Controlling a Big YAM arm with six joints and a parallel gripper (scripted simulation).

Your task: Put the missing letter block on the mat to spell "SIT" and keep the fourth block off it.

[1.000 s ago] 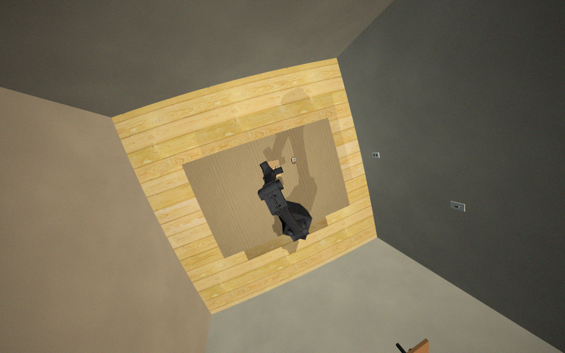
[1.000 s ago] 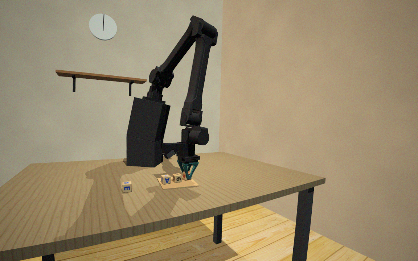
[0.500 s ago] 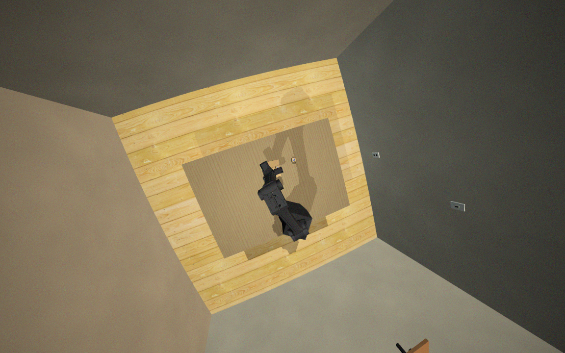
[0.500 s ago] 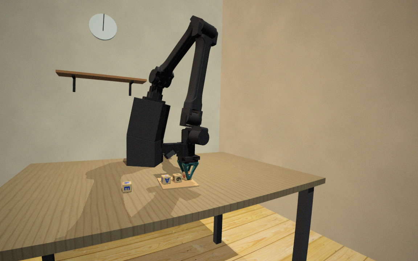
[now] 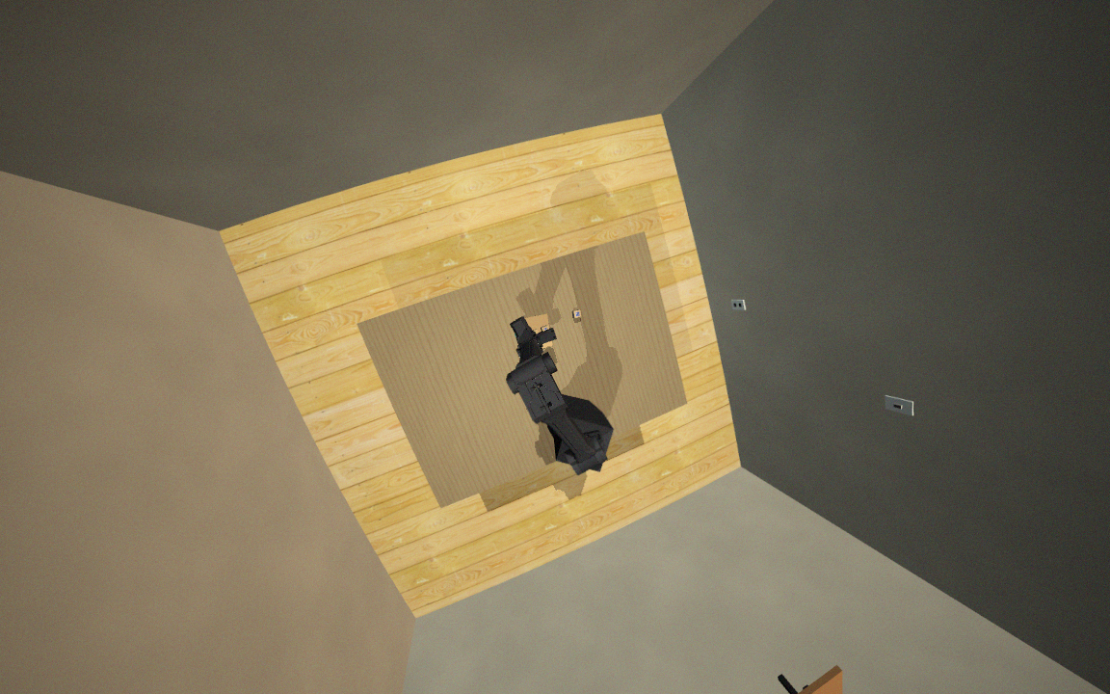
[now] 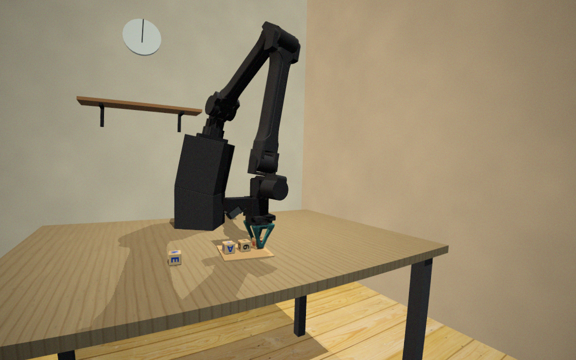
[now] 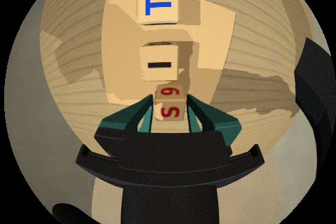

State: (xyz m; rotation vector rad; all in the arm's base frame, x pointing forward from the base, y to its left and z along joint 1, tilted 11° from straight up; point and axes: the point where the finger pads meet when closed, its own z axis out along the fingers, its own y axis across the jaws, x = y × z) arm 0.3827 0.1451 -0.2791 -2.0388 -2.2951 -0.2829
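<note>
Right now my hand is right at the letter block. Round my hand: tan mat: 10 mm ahead, 50 mm to the right, 20 mm below.
</note>
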